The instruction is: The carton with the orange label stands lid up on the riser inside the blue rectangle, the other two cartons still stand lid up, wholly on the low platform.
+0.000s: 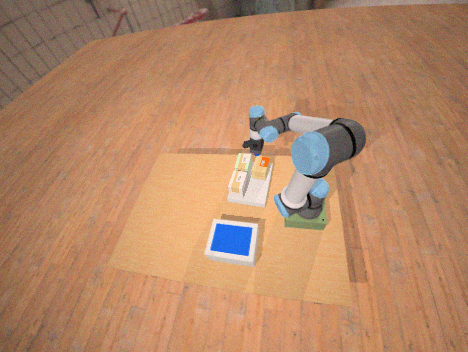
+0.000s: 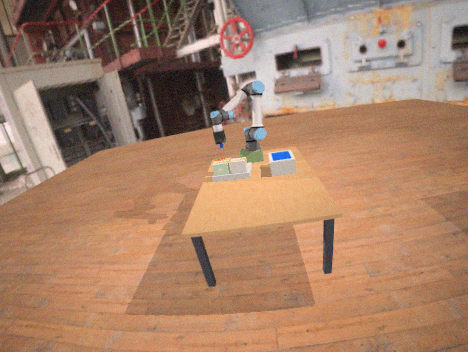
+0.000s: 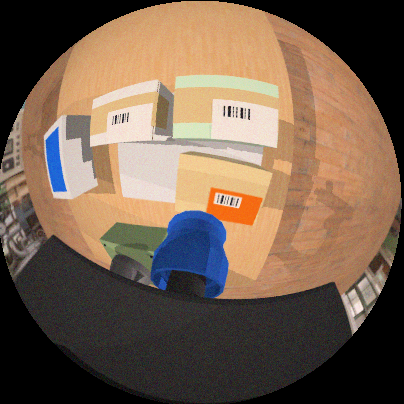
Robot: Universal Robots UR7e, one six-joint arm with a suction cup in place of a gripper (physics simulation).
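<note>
The carton with the orange label [image 1: 259, 172] [image 3: 192, 182] stands lid up on the low platform [image 1: 256, 194] [image 2: 235, 176] [image 3: 145, 175]. The pale green and tan carton [image 1: 242, 163] [image 2: 220, 169] [image 3: 192, 102] and the white and tan carton [image 1: 237, 185] [image 2: 238, 166] [image 3: 122, 107] also stand lid up there, in a row beside it. The blue rectangle [image 1: 231, 239] [image 2: 281, 156] [image 3: 55, 160] on top of the white riser [image 1: 230, 260] [image 2: 283, 167] [image 3: 79, 167] bears no carton. My suction gripper [image 1: 257, 154] [image 2: 221, 146] [image 3: 196, 235] is open and holds nothing. It hangs above the cartons, near the orange-labelled one.
The arm's green base block [image 1: 305, 221] [image 2: 251, 155] [image 3: 135, 242] stands on the wooden table [image 1: 165, 215] [image 2: 260, 205], beside the low platform. The riser stands apart from the platform, with a stretch of table between them. The riser is taller than the platform.
</note>
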